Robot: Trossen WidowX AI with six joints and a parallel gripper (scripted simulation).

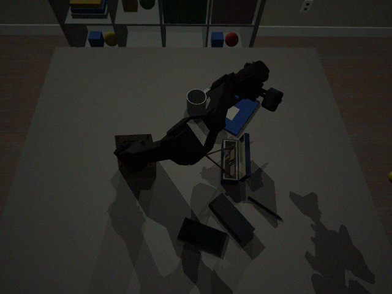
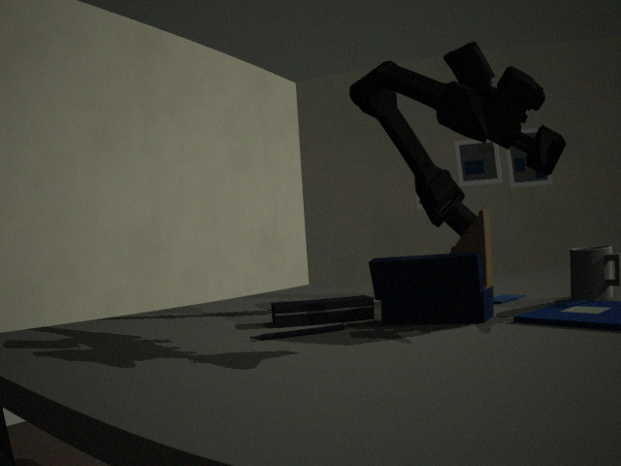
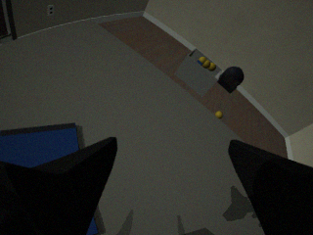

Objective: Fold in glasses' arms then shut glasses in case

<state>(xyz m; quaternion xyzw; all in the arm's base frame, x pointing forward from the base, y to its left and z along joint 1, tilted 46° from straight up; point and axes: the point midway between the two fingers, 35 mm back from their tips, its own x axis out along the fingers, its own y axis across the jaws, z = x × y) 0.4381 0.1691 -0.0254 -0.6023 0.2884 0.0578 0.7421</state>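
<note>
Now: hand 80 mm past the blue glasses case, 140 mm to the left of it and 190 mm above it. The rest, counted from my hand: small blue card (290 mm behind, 60 mm to the right, 230 mm below); grey mug (210 mm behind, 120 mm to the left, 200 mm below); glasses case lid (60 mm behind, 150 mm to the right, 160 mm below).
</note>
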